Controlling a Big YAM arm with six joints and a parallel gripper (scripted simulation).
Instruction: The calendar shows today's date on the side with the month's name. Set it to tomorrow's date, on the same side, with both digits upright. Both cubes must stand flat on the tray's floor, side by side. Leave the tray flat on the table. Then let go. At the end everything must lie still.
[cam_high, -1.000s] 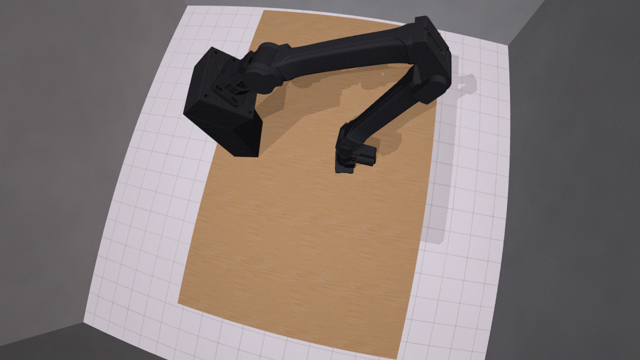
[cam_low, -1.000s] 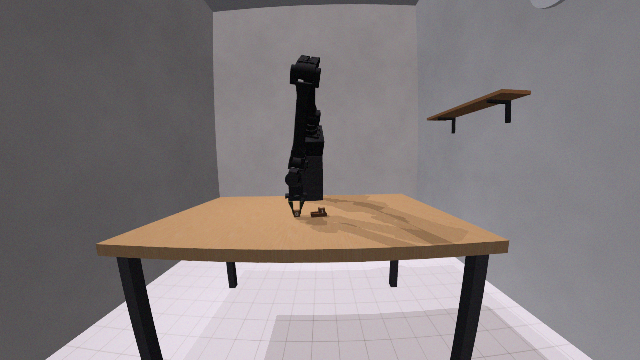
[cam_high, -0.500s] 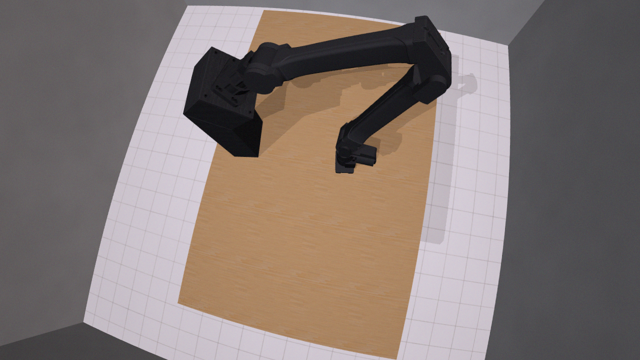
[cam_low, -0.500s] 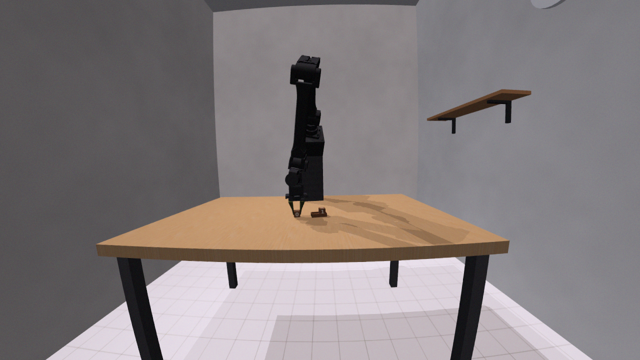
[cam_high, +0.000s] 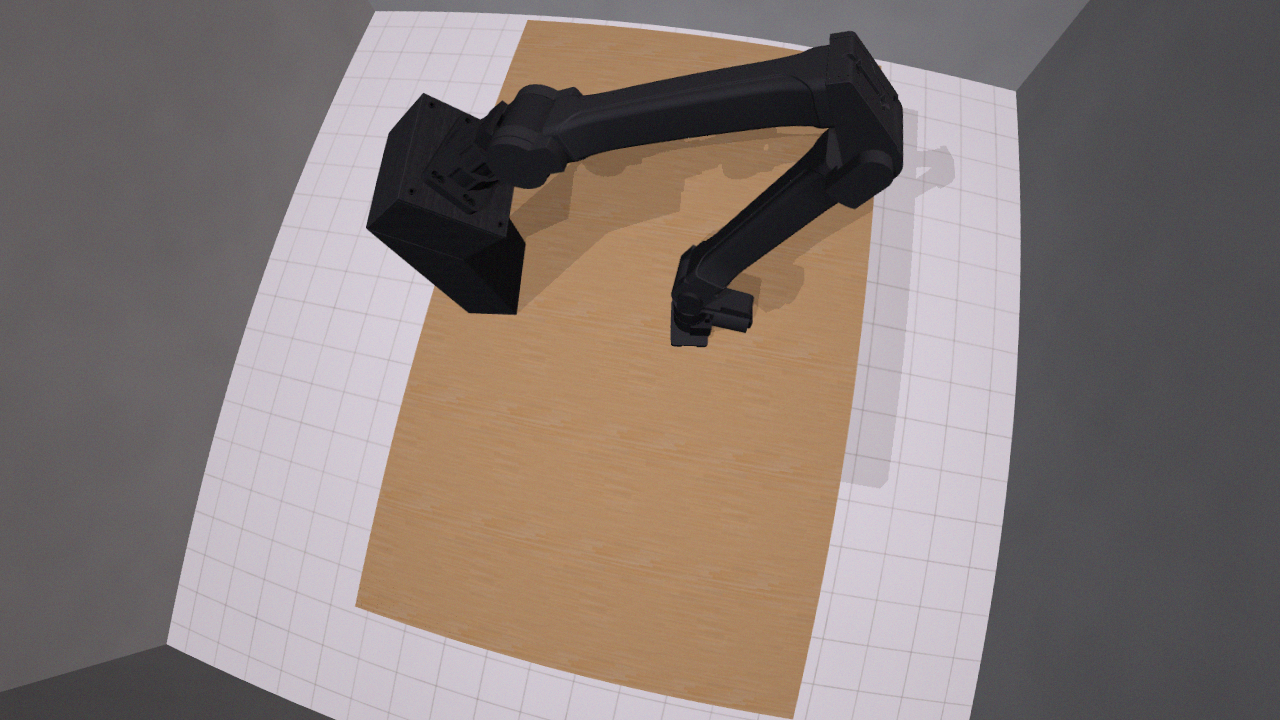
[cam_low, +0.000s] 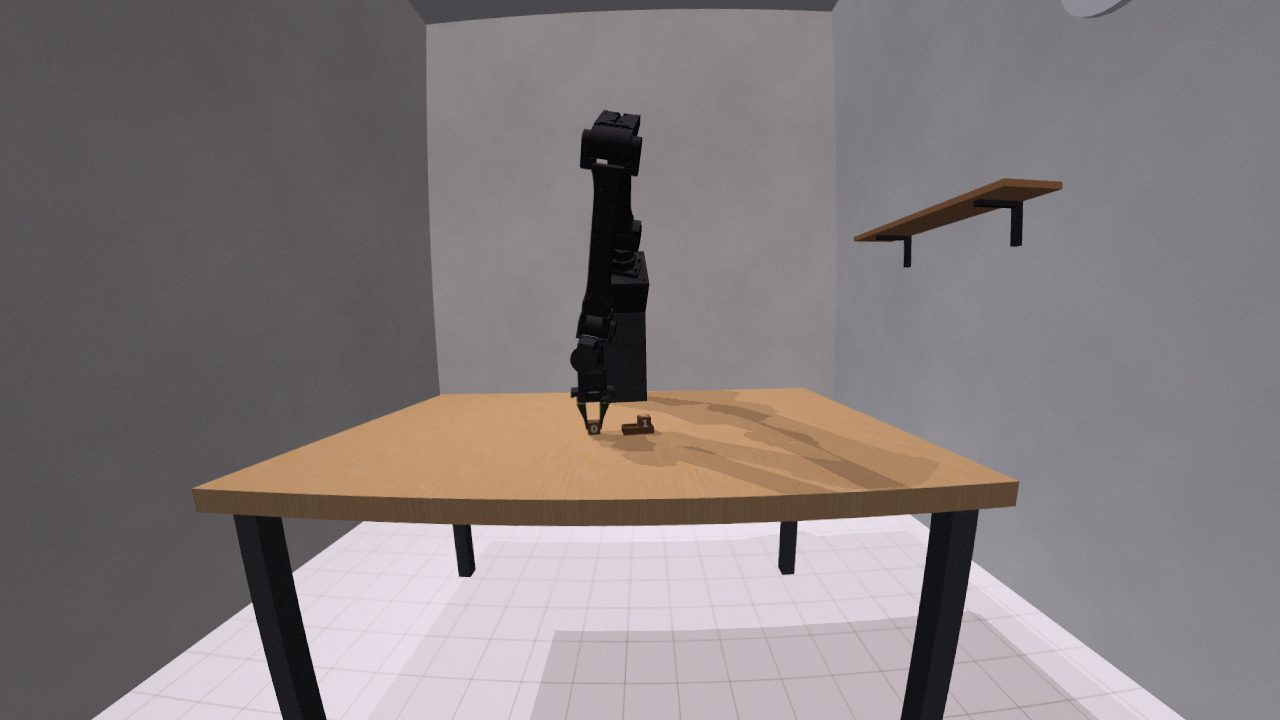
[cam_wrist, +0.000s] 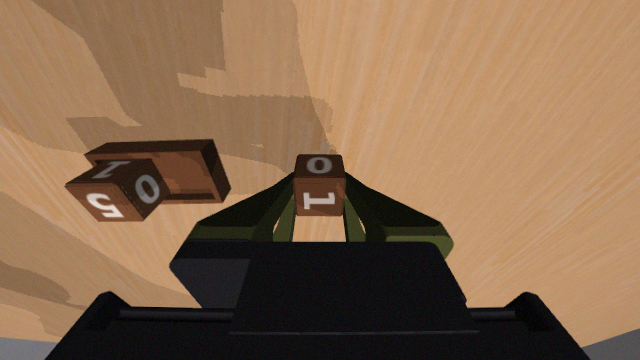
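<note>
The cube is right at my hand. Round my hand: brown calendar tray (10 cm to the left, 5 cm behind, 1 cm below).
</note>
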